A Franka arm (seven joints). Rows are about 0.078 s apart.
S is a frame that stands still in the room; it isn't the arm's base.
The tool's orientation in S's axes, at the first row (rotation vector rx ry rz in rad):
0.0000, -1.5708, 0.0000
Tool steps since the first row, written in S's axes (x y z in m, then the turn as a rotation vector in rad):
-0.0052, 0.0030, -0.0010, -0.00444, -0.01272, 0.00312
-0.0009, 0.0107, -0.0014, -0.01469, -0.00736, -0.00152
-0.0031, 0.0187, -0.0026, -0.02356, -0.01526, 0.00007
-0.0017, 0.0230, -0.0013, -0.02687, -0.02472, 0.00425
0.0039, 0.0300, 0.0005, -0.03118, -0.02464, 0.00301
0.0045, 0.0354, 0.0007, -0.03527, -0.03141, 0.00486
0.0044, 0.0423, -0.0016, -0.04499, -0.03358, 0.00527
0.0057, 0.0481, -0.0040, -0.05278, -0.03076, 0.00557
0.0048, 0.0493, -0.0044, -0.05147, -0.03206, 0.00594
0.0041, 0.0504, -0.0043, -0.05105, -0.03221, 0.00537
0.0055, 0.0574, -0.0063, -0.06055, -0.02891, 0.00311
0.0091, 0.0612, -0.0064, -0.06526, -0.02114, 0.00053
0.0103, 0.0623, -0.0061, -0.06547, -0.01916, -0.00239
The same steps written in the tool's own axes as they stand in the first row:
-0.0010, 0.0030, 0.0052, 0.00312, -0.01272, 0.00444
-0.0014, 0.0107, 0.0009, -0.00152, -0.00736, 0.01469
-0.0026, 0.0187, 0.0031, 0.00007, -0.01526, 0.02356
-0.0013, 0.0230, 0.0017, 0.00425, -0.02472, 0.02687
0.0005, 0.0300, -0.0039, 0.00301, -0.02464, 0.03118
0.0007, 0.0354, -0.0045, 0.00486, -0.03141, 0.03527
-0.0016, 0.0423, -0.0044, 0.00527, -0.03358, 0.04499
-0.0040, 0.0481, -0.0057, 0.00557, -0.03076, 0.05278
-0.0044, 0.0493, -0.0048, 0.00594, -0.03206, 0.05147
-0.0043, 0.0504, -0.0041, 0.00537, -0.03221, 0.05105
-0.0063, 0.0574, -0.0055, 0.00311, -0.02891, 0.06055
-0.0064, 0.0612, -0.0091, 0.00053, -0.02114, 0.06526
-0.0061, 0.0623, -0.0103, -0.00239, -0.01916, 0.06547

